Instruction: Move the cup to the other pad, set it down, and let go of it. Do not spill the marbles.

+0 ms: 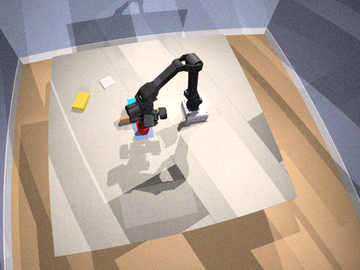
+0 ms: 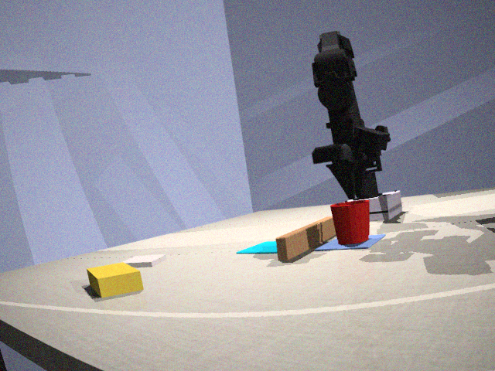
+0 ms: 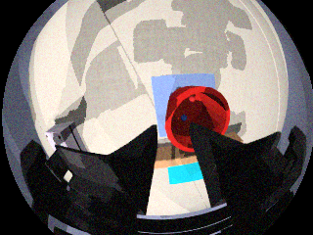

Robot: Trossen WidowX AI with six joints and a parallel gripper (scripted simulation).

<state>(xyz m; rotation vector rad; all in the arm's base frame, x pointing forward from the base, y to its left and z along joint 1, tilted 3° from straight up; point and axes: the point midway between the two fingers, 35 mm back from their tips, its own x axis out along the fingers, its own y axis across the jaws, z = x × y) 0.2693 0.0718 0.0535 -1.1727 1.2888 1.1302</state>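
Now: gripper tip 3 cm short of the red cup and 4 cm above it. From my gripper tip the other things lie so: brown wooden bar (3 cm ahead, 9 cm to the right, 7 cm below); cyan pad (4 cm ahead, 18 cm to the right, 9 cm below); blue pad (3 cm ahead, 1 cm to the right, 9 cm below).
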